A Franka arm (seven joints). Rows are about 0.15 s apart.
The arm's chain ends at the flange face. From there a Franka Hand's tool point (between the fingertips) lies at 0.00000 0.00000 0.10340 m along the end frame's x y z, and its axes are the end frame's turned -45 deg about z.
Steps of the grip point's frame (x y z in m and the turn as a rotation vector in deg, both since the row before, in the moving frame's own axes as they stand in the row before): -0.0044 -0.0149 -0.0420 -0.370 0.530 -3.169; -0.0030 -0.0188 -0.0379 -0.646 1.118 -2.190; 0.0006 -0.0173 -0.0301 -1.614 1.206 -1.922; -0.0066 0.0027 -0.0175 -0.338 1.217 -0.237; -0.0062 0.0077 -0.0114 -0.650 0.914 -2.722; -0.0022 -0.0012 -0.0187 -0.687 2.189 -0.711; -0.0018 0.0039 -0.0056 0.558 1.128 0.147; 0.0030 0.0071 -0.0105 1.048 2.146 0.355
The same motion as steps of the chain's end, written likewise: -0.0148 -0.0072 -0.0420 0.113 0.636 -3.169; -0.0177 -0.0105 -0.0379 0.334 1.247 -2.190; -0.0154 -0.0131 -0.0300 -0.288 1.994 -1.922; -0.0047 0.0077 -0.0175 0.622 1.100 -0.237; -0.0009 0.0102 -0.0114 0.187 1.106 -2.722; -0.0061 0.0026 -0.0186 1.062 2.034 -0.711; 0.0008 0.0062 -0.0056 1.192 0.403 0.147; 0.0057 0.0070 -0.0104 2.258 0.776 0.355
